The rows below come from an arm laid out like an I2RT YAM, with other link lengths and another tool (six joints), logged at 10 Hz.
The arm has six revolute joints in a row. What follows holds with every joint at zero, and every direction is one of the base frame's.
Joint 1 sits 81.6 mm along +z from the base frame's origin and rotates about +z.
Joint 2 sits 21.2 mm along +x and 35.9 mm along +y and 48.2 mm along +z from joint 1 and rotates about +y.
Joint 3 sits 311.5 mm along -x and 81.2 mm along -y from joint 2 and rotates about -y.
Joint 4 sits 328.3 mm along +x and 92.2 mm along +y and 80.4 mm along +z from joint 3 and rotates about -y.
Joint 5 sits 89.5 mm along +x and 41 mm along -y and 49 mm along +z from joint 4 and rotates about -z.
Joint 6 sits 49.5 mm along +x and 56.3 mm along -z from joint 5 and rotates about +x.
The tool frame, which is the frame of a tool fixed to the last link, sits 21 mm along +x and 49 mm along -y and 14 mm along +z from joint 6; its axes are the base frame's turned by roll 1.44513, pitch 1.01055 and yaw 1.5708 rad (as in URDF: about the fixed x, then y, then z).
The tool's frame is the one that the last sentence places.
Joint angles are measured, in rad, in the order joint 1, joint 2, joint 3, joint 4, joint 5, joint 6. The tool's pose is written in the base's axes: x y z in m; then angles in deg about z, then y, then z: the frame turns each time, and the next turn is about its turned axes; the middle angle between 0 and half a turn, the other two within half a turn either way. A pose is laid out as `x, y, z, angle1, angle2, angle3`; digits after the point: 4 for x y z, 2 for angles.
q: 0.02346, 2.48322, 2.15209, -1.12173, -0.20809, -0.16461
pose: 0.6388, -0.0096, 0.1246, 64.73, 159.16, 85.24
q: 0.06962, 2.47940, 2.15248, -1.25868, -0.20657, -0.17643
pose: 0.6164, 0.0185, 0.1239, 88.07, 161.40, 106.49
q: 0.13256, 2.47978, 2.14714, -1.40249, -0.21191, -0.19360
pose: 0.5896, 0.0548, 0.1217, 116.45, 160.04, 131.70
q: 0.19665, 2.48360, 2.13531, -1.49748, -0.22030, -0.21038
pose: 0.5674, 0.0900, 0.1175, 134.16, 156.73, 145.91
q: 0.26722, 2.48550, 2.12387, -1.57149, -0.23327, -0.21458
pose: 0.5454, 0.1270, 0.1154, 145.70, 153.14, 154.20
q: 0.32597, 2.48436, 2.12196, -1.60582, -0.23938, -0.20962
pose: 0.5309, 0.1572, 0.1170, 151.37, 151.60, 157.23
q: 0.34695, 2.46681, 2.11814, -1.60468, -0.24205, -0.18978
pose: 0.5263, 0.1676, 0.1253, 151.03, 152.19, 156.71
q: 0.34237, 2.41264, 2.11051, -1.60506, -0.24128, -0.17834
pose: 0.5248, 0.1641, 0.1519, 146.72, 153.97, 152.82
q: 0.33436, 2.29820, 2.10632, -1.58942, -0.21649, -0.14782
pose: 0.5221, 0.1557, 0.2113, 133.65, 159.06, 140.46
